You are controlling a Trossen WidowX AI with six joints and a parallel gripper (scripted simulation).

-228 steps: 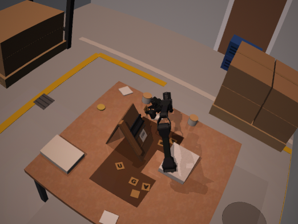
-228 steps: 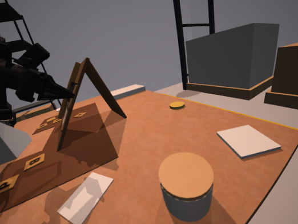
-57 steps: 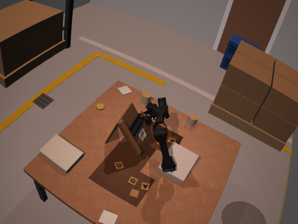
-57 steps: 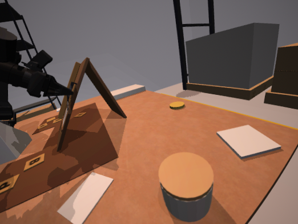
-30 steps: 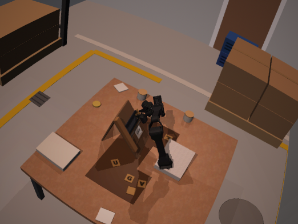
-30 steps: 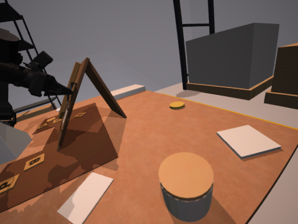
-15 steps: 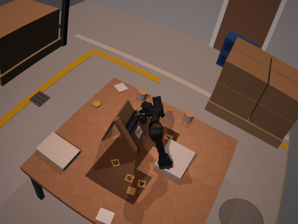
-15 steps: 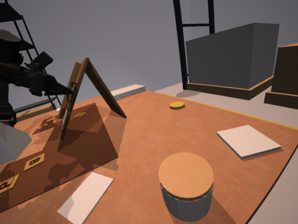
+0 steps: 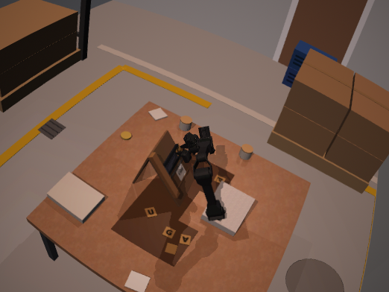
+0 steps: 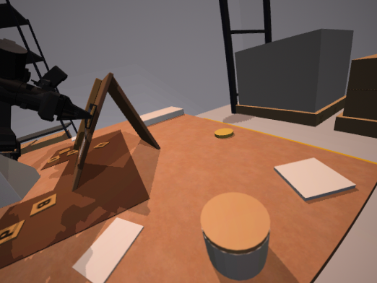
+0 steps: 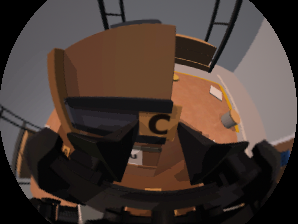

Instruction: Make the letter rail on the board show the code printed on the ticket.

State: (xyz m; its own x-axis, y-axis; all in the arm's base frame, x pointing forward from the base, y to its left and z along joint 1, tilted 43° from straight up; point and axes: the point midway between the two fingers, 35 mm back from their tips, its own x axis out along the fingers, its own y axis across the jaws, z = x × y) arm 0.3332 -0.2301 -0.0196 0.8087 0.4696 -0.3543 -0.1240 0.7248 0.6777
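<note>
My gripper tip is now 60 mm past the white ticket, 60 mm to the right of it and 80 mm above it. Also, from my gripper tip: dark mat (160 mm behind, 170 mm to the left, 180 mm below); then yellow disc (400 mm ahead, 70 mm to the right, 170 mm below); then white card (30 mm behind, 280 mm to the right, 180 mm below).
</note>
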